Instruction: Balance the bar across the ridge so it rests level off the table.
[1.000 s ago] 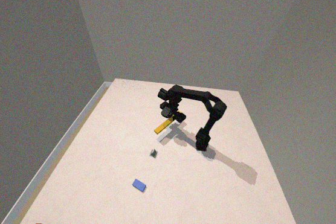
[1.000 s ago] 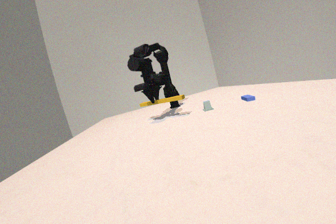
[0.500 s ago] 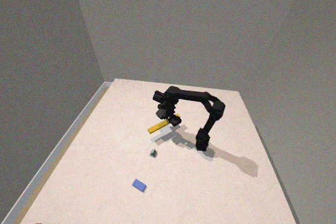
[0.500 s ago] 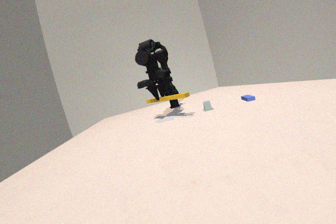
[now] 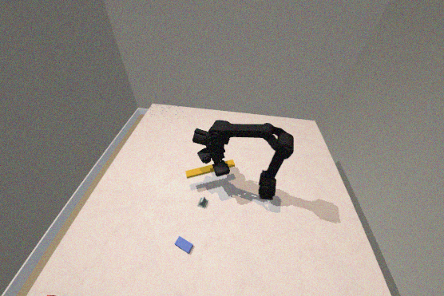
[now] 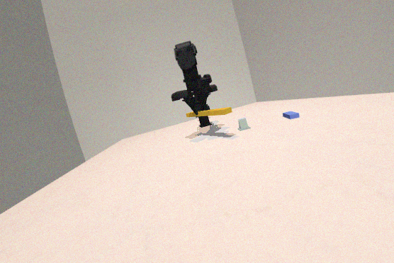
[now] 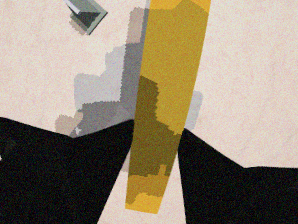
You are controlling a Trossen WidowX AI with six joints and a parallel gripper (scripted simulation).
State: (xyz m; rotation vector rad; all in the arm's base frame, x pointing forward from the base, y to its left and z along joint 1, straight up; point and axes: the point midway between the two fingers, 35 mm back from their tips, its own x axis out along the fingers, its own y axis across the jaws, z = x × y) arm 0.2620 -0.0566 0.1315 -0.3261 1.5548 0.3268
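The yellow bar lies 3 cm ahead of my gripper tip and 1 cm to the left of it. From my gripper tip the other things lie so: blue block 32 cm to the left, 9 cm below, 9 cm ahead.
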